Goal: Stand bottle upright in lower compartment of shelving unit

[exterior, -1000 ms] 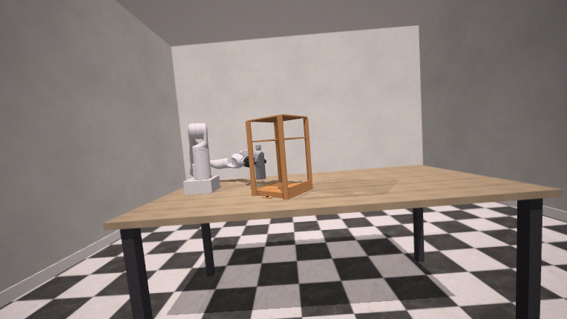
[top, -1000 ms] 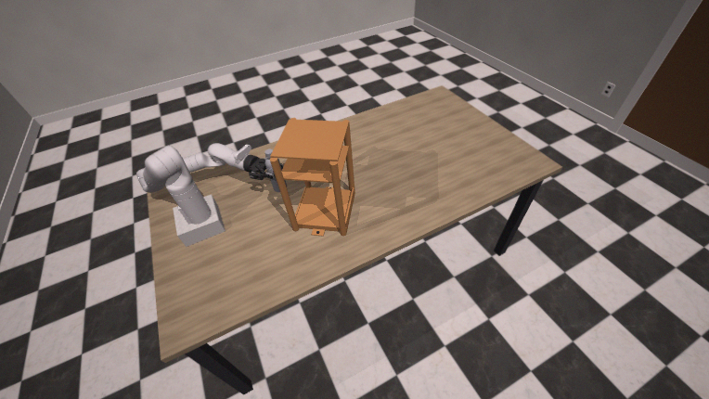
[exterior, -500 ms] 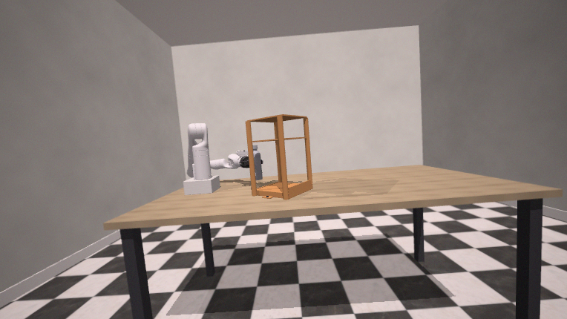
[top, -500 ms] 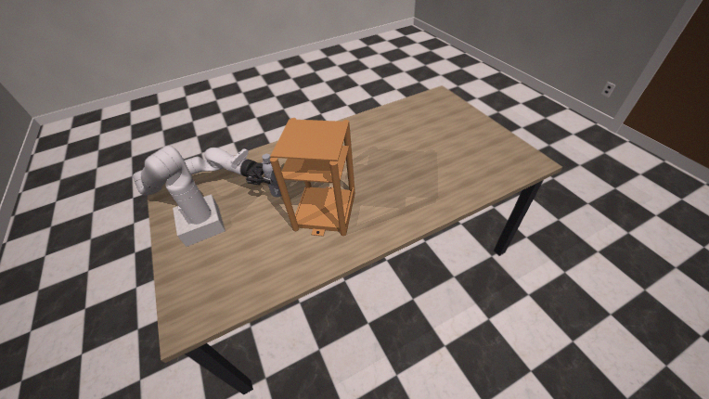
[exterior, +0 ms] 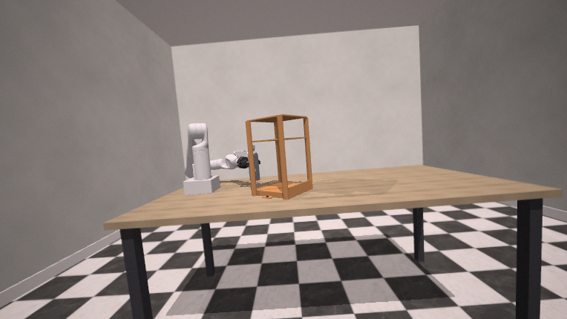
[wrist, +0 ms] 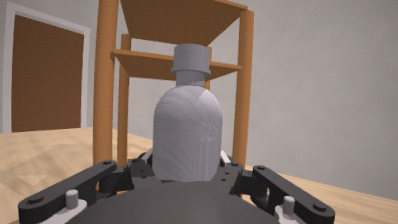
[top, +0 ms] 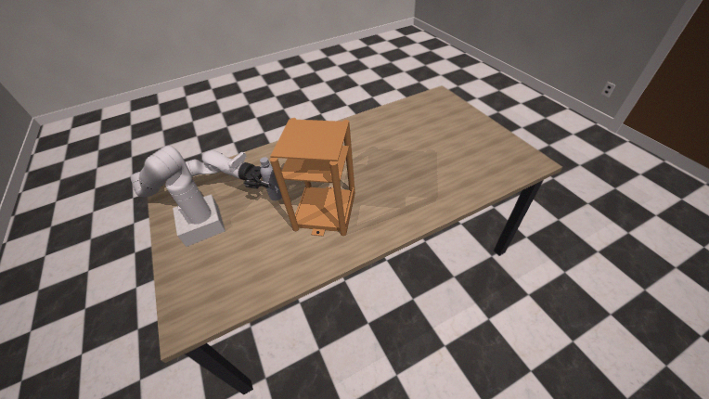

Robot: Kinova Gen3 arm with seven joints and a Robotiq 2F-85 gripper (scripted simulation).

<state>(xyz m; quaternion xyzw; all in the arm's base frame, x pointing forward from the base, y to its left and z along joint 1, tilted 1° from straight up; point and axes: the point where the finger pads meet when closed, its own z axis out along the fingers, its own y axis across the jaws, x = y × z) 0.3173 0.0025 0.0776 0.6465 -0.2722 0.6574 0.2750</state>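
My gripper is now 17 cm short of the orange shelving unit, 12 cm to the left of it and 4 cm below it.
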